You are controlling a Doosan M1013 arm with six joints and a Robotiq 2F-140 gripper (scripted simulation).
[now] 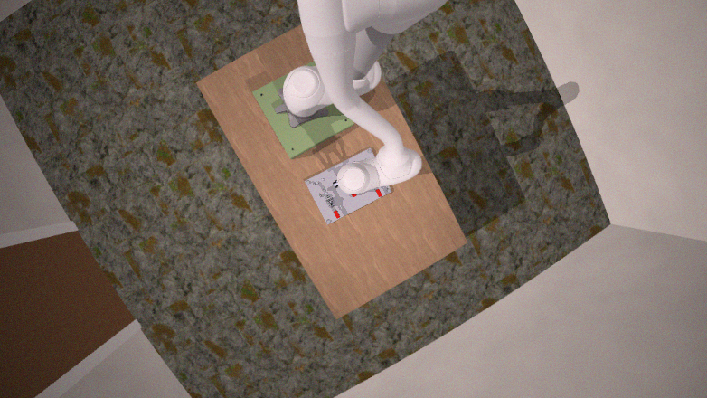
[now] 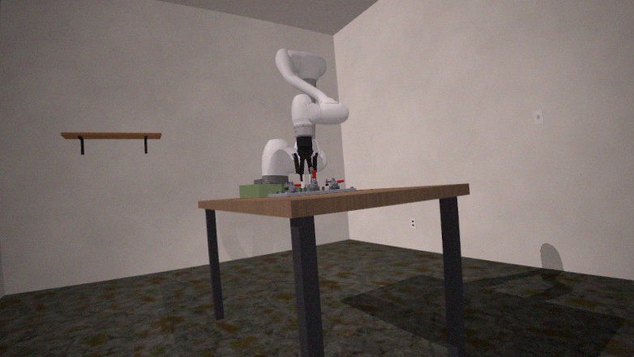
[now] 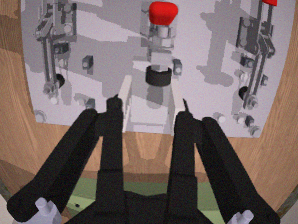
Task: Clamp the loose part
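Now: hand 3 cm above the loose part. From my hand the other things lie so: grey fixture plate (6 cm below, 4 cm ahead).
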